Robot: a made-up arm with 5 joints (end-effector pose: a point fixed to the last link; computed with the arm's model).
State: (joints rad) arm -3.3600 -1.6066 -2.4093 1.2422 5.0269
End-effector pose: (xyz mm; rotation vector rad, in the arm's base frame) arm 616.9 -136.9 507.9 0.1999 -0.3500 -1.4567
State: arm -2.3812 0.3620 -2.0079 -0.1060 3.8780
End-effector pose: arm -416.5 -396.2 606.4 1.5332 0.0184 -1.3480
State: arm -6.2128 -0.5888 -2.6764 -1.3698 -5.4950
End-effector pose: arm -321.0 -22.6 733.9 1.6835 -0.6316 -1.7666
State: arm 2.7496 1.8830 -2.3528 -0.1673 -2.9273
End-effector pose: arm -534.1 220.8 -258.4 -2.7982 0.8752 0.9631
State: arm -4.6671 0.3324 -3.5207 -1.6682 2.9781
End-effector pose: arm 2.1 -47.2 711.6 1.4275 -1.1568 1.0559
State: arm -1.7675 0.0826 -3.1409 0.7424 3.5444
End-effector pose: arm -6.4 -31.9 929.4 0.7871 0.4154 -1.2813
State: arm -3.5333 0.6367 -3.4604 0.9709 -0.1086
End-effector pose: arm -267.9 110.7 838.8 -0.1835 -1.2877 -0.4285
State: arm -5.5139 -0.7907 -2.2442 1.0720 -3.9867
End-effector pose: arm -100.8 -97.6 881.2 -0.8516 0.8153 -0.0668
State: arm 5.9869 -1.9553 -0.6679 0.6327 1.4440
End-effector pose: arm -89.0 27.2 602.7 -0.8655 1.0263 -1.7377
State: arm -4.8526 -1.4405 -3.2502 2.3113 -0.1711
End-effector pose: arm -86.0 -609.0 301.4 -0.6137 -0.6330 -1.7782
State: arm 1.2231 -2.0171 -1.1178 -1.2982 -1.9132
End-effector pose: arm -147.6 -407.1 460.1 -0.0043 -1.6217 2.0253
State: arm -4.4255 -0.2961 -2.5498 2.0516 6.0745
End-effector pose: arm -29.9 101.3 822.5 -1.2636 -2.1195 -0.7027
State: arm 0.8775 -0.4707 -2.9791 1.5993 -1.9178
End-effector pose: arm -131.6 -158.3 860.1 0.2626 1.5013 1.7559
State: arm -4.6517 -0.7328 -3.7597 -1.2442 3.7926
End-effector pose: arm 30.8 -507.4 306.4 1.3306 -2.4932 0.7201
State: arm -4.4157 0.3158 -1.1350 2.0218 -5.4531
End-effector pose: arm -117.9 385.6 133.0 1.6938 0.9669 -0.2946
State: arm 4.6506 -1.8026 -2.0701 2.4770 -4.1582
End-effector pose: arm 29.7 479.4 452.4 0.6649 2.0900 -1.7838
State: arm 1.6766 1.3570 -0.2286 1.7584 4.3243
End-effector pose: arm 13.5 -127.4 25.3 0.0898 -0.3560 2.8380
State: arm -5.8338 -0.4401 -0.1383 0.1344 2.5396
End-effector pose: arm 276.3 133.3 127.2 -1.3541 2.3342 -0.0464
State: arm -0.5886 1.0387 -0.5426 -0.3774 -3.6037
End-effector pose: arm 163.3 -109.0 -182.8 -0.1920 -3.0315 -0.0905
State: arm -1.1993 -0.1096 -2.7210 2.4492 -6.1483
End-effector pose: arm 53.1 -136.4 781.3 2.2853 -1.7998 0.4839
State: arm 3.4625 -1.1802 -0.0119 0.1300 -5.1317
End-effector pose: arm -254.2 -84.5 289.6 -0.8903 -2.0192 0.8703
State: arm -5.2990 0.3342 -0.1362 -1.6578 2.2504
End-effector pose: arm 127.0 191.1 88.0 -1.3562 0.9953 0.0700
